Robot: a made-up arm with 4 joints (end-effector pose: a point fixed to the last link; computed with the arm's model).
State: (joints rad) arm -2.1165 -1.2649 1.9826 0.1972
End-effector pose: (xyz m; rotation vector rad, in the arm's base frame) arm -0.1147 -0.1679 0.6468 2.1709 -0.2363 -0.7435
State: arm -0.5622 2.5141 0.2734 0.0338
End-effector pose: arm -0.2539 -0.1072 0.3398 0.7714 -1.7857 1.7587
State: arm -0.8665 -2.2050 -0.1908 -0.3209
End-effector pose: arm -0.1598 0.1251 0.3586 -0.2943 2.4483 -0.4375
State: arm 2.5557 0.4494 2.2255 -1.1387
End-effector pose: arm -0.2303 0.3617 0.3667 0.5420 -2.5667 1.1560
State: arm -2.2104 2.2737 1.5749 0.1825
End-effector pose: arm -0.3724 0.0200 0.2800 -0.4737 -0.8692 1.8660
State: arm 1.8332 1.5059 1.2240 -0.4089
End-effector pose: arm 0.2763 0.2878 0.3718 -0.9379 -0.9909 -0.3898
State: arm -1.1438 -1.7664 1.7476 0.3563
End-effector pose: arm 0.1545 -0.0633 0.5004 1.5487 1.3733 -0.7727
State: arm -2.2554 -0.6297 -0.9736 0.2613
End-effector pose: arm -0.1390 0.2225 0.3060 -0.2523 1.6836 -0.6448
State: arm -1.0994 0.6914 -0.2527 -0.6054
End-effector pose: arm -0.2851 0.1035 0.5705 0.4774 -0.2808 1.0058
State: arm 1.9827 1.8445 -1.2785 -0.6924
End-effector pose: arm 0.0344 -0.0923 0.5108 -2.2154 -0.1090 -2.0590
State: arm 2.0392 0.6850 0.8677 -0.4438
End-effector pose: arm 0.2187 0.2699 0.6020 -0.4374 -1.5012 -1.0044
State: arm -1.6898 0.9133 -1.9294 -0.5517
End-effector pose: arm 0.0236 0.0106 0.3119 -1.1032 -0.2466 -0.5057
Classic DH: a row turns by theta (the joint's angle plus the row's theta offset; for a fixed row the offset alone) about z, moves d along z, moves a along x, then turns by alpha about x. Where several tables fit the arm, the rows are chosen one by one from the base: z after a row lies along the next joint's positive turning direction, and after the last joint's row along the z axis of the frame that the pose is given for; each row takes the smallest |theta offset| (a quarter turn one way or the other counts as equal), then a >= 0, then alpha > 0; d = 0 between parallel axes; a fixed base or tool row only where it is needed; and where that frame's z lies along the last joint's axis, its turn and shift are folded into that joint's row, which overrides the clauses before.
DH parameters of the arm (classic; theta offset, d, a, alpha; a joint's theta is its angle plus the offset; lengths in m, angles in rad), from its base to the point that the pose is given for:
base (fixed): -0.3294 0.3417 -0.0536 -0.1872
joint 1: -1.2468 0.1187 0.1115 -1.5106
joint 2: -1.5296 0.0879 0.0123 1.4086
joint 3: 0.5924 0.1124 0.0164 2.5682
joint 4: -1.0197 0.2713 -0.1475 -1.9995
tool (fixed): 2.5578 0.0271 0 0

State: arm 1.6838 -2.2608 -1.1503 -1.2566
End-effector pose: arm 0.0750 -0.1239 0.4752 2.5727 -0.6420 -1.4426
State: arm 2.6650 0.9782 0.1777 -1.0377
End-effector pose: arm 0.1406 0.3463 0.5058 -0.5734 -1.4231 -0.4524
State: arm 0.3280 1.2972 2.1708 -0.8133
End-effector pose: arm 0.3353 -0.0136 0.3995 -1.3909 -1.0376 -0.4094
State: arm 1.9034 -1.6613 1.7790 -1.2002
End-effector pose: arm -0.1168 0.3648 0.5117 0.2392 1.7202 0.7096
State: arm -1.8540 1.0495 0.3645 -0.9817
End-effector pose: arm -0.3918 0.1437 0.5631 0.8277 -1.1302 1.0343
